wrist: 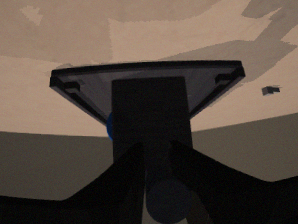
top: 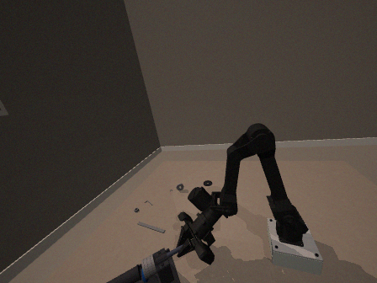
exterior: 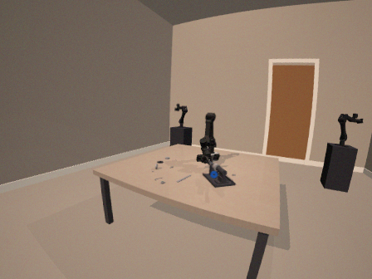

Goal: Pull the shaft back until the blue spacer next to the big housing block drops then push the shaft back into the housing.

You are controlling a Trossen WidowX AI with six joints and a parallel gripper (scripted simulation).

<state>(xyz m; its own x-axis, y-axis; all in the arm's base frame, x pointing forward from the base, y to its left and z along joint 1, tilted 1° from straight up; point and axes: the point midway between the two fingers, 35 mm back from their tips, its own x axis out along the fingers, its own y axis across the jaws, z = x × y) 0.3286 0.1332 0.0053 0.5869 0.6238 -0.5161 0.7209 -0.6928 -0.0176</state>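
Right now my gripper tip is 6 cm to the right of the pale grey spacer, 6 cm short of it and 2 cm below it. Also, from my gripper tip: shaft (2 cm to the left, 2 cm ahead, 2 cm above); flat grey strip (21 cm ahead, 11 cm to the right, 6 cm below); blue spacer (9 cm ahead, 6 cm to the left, 3 cm below).
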